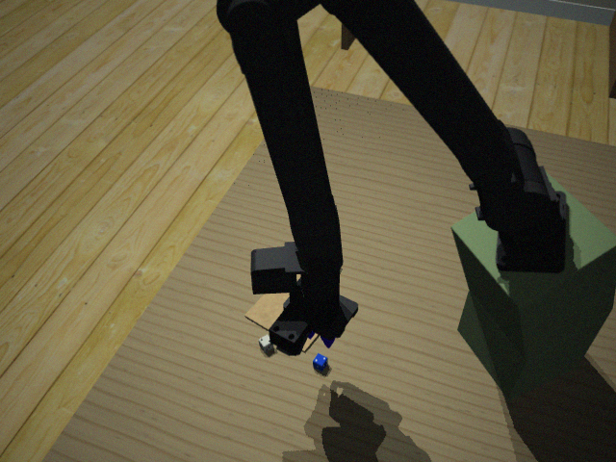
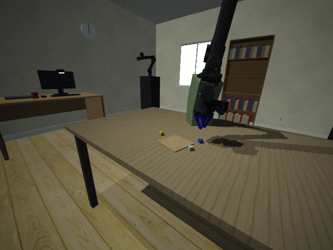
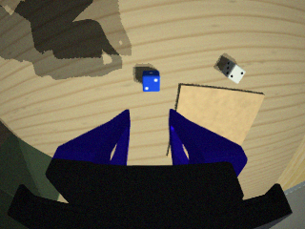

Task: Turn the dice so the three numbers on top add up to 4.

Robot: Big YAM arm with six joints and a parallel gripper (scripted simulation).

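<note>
The blue die is 80 mm below my hand. Round my hand: tan mat: 80 mm ahead, 100 mm to the right, 90 mm below; yellow die: 50 mm ahead, 230 mm to the right, 80 mm below; white die: 110 mm ahead, 10 mm to the right, 80 mm below.
</note>
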